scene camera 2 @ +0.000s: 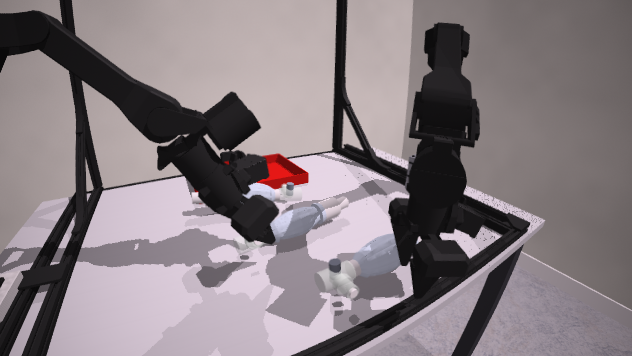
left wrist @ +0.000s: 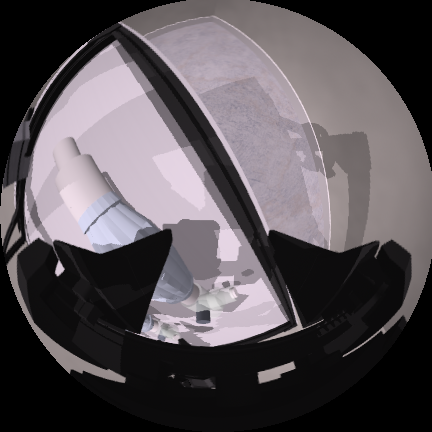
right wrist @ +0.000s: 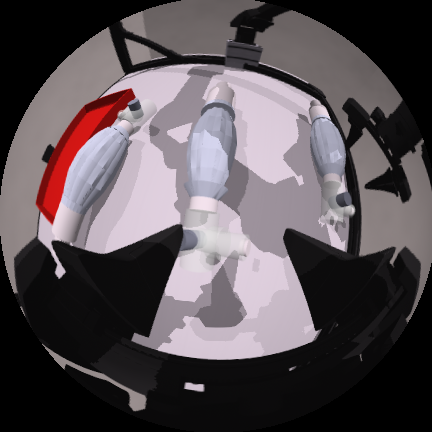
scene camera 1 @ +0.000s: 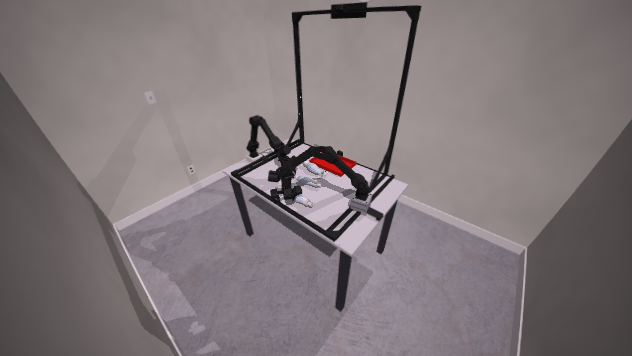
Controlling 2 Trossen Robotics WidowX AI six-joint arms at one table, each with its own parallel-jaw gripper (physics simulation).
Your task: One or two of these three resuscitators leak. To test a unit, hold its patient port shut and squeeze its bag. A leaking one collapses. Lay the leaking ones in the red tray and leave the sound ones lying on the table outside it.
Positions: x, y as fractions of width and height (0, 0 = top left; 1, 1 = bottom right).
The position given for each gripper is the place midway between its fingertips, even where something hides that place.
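The left gripper (scene camera 2: 0.65, 0.79) (left wrist: 0.51, 0.55) (right wrist: 0.82, 0.39) is visible, and so is the right gripper (scene camera 2: 0.41, 0.65) (right wrist: 0.55, 0.54). The scene also shows a red tray (scene camera 2: 0.45, 0.48) (right wrist: 0.22, 0.27). With them are a resuscitator (scene camera 2: 0.46, 0.63), a resuscitator (scene camera 2: 0.60, 0.72) and a resuscitator (scene camera 2: 0.45, 0.54).
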